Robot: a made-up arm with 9 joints. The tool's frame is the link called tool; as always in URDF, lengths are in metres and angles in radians.
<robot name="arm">
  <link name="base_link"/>
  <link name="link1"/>
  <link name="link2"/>
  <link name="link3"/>
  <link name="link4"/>
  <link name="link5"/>
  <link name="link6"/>
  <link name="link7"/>
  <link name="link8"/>
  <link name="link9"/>
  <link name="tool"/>
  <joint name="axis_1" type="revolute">
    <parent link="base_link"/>
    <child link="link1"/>
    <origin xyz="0.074 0.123 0.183" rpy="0 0 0"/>
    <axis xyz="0 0 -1"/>
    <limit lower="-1.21" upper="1.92" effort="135" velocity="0.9"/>
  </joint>
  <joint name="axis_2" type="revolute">
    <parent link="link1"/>
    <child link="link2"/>
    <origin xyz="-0.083 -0.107 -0.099" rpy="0 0 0"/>
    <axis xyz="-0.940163 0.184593 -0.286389"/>
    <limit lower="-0.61" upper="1.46" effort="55" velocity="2.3"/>
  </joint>
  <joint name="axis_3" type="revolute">
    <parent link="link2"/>
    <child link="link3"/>
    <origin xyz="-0.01 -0.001 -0.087" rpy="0 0 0"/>
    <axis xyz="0 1 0"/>
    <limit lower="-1.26" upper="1.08" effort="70" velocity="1.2"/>
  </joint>
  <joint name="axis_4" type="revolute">
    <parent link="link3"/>
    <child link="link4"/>
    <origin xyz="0.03 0.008 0.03" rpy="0 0 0"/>
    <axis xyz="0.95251 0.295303 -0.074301"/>
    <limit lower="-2.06" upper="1.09" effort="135" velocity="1.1"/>
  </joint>
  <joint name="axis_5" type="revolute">
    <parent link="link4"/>
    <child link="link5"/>
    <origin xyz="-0.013 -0.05 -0.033" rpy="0 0 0"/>
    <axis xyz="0 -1 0"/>
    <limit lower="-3.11" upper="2.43" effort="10" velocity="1.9"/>
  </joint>
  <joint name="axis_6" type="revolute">
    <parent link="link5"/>
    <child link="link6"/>
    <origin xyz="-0.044 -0.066 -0.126" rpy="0 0 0"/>
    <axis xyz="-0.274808 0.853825 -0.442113"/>
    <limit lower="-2.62" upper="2.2" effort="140" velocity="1.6"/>
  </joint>
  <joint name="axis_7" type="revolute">
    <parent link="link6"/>
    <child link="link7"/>
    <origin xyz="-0.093 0.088 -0.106" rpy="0 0 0"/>
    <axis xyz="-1 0 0"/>
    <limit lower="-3.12" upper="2.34" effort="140" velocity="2.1"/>
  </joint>
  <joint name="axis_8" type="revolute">
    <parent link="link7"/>
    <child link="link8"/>
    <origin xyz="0.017 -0.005 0.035" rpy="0 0 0"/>
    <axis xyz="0 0 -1"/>
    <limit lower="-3.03" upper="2.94" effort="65" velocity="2.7"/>
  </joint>
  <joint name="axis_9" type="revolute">
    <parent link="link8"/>
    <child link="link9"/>
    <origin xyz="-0.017 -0.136 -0.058" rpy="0 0 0"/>
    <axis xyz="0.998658 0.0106 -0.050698"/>
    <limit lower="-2.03" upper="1.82" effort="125" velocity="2.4"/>
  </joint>
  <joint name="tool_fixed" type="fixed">
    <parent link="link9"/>
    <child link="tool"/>
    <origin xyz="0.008 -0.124 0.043" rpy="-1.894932 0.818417 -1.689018"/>
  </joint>
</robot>
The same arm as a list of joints. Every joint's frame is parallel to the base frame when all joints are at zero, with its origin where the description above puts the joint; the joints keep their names.
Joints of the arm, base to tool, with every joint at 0 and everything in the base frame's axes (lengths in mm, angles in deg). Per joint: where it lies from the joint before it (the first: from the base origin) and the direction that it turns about. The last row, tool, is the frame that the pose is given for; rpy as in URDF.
axis_1: axis -z offset 74.0 123.0 183.0
axis_2: axis -0.940163 0.184593 -0.286389 offset -83.0 -107.0 -99.0
axis_3: axis +y offset -10.0 -1.0 -87.0
axis_4: axis 0.95251 0.295303 -0.074301 offset 30.0 8.0 30.0
axis_5: axis -y offset -13.0 -50.0 -33.0
axis_6: axis -0.274808 0.853825 -0.442113 offset -44.0 -66.0 -126.0
axis_7: axis -x offset -93.0 88.0 -106.0
axis_8: axis -z offset 17.0 -5.0 35.0
axis_9: axis 0.998658 0.0106 -0.050698 offset -17.0 -136.0 -58.0
tool: offset 8.0 -124.0 43.0 rpy -108.57 46.89 -96.77
Joint limits (deg, base to tool): -69.33..110.01 -34.95..83.65 -72.19..61.88 -118.03..62.45 -178.19..139.23 -150.11..126.05 -178.76..134.07 -173.61..168.45 -116.31..104.28

